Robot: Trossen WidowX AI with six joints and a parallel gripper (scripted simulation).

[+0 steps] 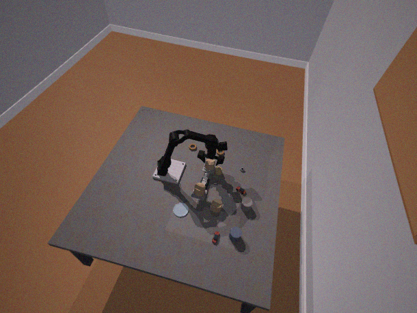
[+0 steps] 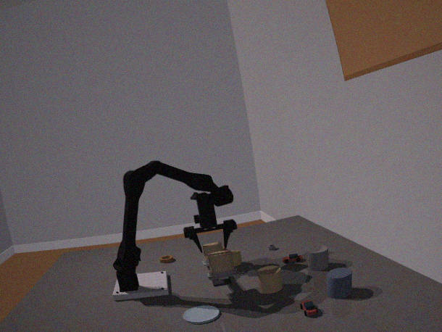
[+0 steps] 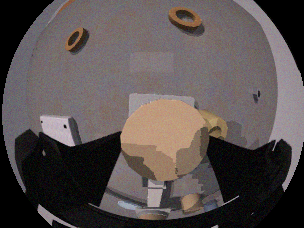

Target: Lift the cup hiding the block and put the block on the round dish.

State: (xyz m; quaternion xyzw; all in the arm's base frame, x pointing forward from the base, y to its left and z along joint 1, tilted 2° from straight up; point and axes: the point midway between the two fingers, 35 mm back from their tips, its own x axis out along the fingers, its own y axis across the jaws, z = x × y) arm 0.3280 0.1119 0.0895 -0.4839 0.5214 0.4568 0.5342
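Right now the pale green block is 3 cm below my gripper tip. The rest, counted from my gripper tip: small balance: 1 cm behind, 14 cm to the right, 4 cm below; balance beam: 2 cm behind, 14 cm to the right, 3 cm below; small tan cylinder: 7 cm ahead, 1 cm to the right, 4 cm below.
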